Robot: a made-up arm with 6 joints.
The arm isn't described. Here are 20 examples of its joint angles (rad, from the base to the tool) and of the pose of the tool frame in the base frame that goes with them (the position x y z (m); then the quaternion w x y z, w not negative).
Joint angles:
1: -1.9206 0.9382 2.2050 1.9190 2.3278 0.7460
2: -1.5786 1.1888 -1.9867 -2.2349 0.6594 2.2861
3: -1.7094 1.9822 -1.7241 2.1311 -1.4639 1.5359
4: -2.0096 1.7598 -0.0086 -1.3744 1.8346 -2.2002
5: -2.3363 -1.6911 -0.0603 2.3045 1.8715 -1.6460
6: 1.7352 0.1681 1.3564 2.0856 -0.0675 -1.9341
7: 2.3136 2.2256 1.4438 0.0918 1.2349 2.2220
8: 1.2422 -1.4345 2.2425 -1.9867 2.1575 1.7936
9: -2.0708 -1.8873 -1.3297 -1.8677 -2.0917 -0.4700
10: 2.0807 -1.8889 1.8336 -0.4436 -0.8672 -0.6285
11: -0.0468 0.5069 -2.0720 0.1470 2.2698 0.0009
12: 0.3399 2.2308 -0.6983 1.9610 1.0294 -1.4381
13: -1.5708 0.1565 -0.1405 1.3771 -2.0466 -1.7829
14: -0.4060 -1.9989 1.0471 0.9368 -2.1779 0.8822
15: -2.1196 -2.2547 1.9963 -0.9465 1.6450 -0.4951
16: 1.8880 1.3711 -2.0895 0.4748 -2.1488 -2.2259
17: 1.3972 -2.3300 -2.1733 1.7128 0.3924 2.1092
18: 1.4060 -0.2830 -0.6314 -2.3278 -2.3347 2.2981
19: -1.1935 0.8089 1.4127 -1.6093 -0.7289 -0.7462
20: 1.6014 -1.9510 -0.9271 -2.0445 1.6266 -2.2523
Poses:
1: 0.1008 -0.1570 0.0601 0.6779 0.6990 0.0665 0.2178
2: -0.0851 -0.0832 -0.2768 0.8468 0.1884 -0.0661 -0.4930
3: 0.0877 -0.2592 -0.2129 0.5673 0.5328 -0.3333 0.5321
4: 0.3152 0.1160 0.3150 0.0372 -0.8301 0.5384 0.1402
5: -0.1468 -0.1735 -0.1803 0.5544 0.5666 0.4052 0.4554
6: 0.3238 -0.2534 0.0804 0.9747 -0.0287 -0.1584 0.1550
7: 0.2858 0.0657 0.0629 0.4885 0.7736 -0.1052 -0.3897
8: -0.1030 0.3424 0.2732 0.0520 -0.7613 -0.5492 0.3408
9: -0.3627 -0.2453 -0.2461 0.5266 0.7319 0.3173 -0.2938
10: 0.0900 0.5323 -0.1116 0.0189 -0.5441 0.2063 0.8130
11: 0.1032 -0.0858 0.0575 0.2793 -0.4520 -0.1858 -0.8265
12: 0.4474 -0.0572 0.0155 0.1947 0.6400 -0.5788 -0.4663
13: -0.2972 -0.4267 0.0329 0.1802 -0.0020 -0.9818 0.0601
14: -0.2376 -0.2953 0.2791 0.9104 0.2686 0.1692 -0.2651
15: -0.3241 0.1485 0.0724 0.7838 0.4968 0.2837 -0.2416
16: 0.2650 -0.1087 0.5883 0.3668 0.4451 -0.2673 0.7720
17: 0.3220 -0.0022 0.3775 0.4417 0.0756 -0.8429 0.2978
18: 0.2846 -0.0946 -0.0049 0.4490 0.4052 0.6505 0.4594
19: 0.2250 -0.2500 0.7116 0.1297 -0.5401 0.6325 -0.5398
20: 0.2220 -0.4249 0.4007 0.8261 -0.4580 0.0640 0.3221
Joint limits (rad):
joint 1: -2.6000..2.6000
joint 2: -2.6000..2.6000
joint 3: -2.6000..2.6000
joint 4: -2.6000..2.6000
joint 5: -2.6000..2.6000
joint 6: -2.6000..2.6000
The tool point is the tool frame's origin. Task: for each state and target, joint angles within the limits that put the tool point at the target. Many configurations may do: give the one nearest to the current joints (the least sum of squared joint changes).
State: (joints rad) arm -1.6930 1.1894 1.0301 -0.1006 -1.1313 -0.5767
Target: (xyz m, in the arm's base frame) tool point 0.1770 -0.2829 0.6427
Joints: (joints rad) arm -1.9484 1.0538 1.2171 -0.2555 -1.8314 -0.7509
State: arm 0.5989 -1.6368 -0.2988 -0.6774 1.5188 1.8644
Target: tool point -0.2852 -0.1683 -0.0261
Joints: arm 1.3117 -1.7894 0.4050 -1.2548 1.6141 1.9964
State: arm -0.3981 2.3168 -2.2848 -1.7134 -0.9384 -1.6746
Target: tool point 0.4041 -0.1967 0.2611
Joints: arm -0.3326 2.1452 -2.0262 -1.6171 -0.9724 -2.0897
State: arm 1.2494 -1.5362 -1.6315 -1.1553 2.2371 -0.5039
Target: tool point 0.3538 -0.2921 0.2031
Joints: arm 0.9832 -1.3893 -1.7440 -1.1416 2.1100 -1.3886
